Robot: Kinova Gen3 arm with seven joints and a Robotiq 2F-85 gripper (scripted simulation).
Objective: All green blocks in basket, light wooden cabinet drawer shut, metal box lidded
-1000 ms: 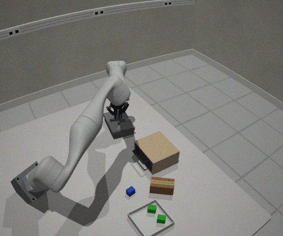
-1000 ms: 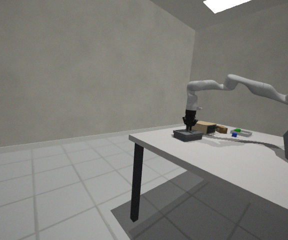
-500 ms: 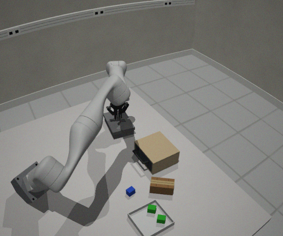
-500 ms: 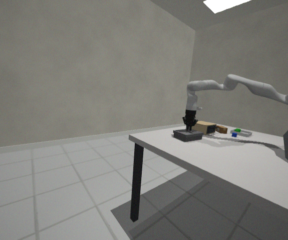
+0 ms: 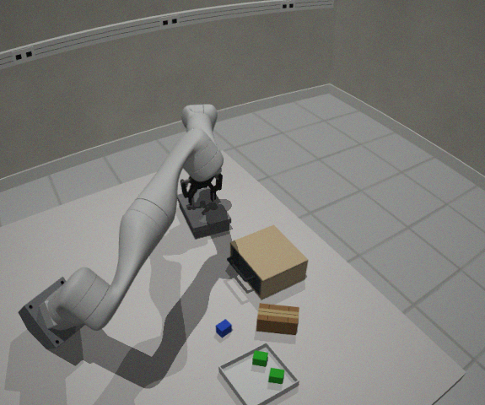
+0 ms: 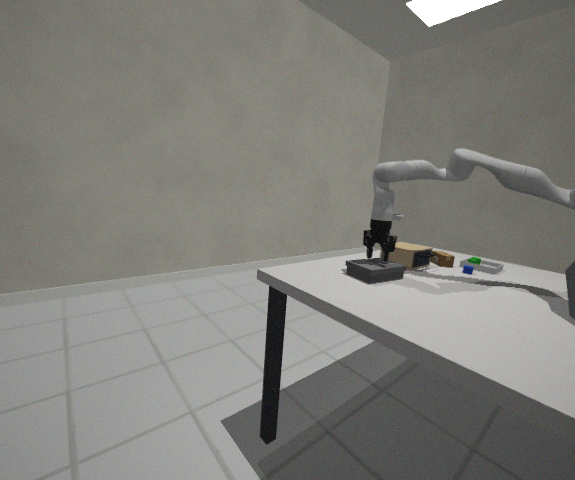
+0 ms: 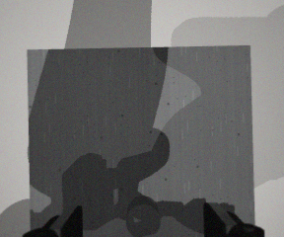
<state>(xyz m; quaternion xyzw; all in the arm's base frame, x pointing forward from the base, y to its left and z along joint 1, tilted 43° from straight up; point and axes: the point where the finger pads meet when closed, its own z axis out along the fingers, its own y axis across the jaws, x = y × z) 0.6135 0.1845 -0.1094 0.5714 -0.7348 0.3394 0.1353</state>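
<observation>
Right now my hand is 30 mm above the knobbed lid. The rest, counted from my hand: blue block 250 mm behind, 410 mm to the right, 60 mm below; then light wooden cabinet 10 mm behind, 320 mm to the right, 40 mm below; then darker brown wooden box 130 mm behind, 490 mm to the right, 40 mm below.
</observation>
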